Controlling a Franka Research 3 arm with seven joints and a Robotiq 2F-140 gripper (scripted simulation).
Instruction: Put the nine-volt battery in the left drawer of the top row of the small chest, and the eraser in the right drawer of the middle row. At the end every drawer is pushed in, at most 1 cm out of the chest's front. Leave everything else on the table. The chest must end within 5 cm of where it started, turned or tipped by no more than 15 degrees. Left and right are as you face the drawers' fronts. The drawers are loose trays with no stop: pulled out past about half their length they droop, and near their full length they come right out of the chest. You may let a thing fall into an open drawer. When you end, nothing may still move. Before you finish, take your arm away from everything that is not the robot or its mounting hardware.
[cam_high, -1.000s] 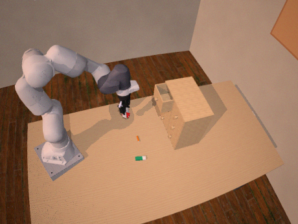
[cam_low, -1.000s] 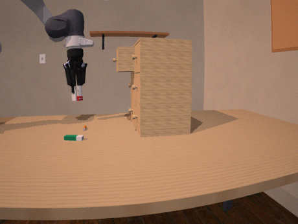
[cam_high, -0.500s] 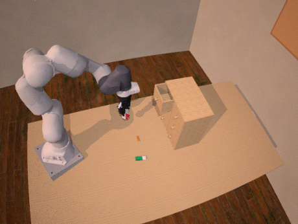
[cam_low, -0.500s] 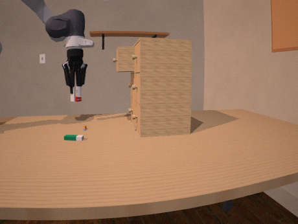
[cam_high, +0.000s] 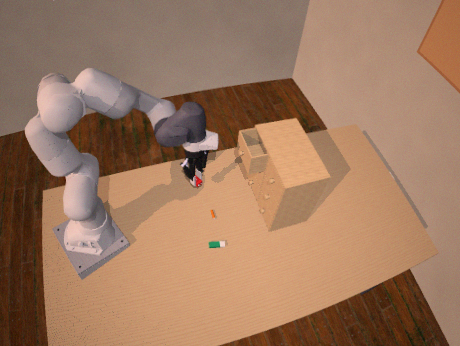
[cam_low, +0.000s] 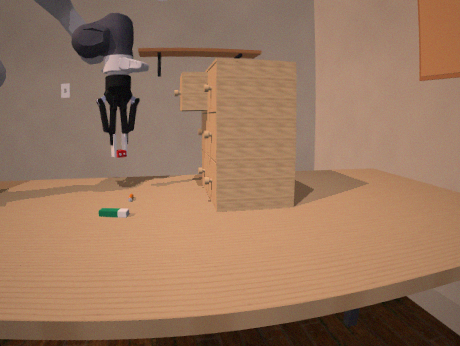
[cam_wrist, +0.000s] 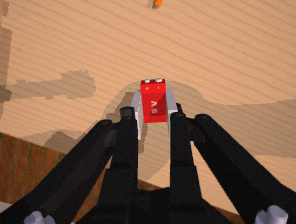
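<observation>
Right now my hand is 2 cm above the red nine-volt battery, 1 cm to the left of it and 1 cm short of it. The rest, counted from my hand: small orange object 13 cm below, 12 cm to the right, 5 cm ahead; green-and-white eraser 26 cm to the right, 13 cm below, 5 cm ahead.
</observation>
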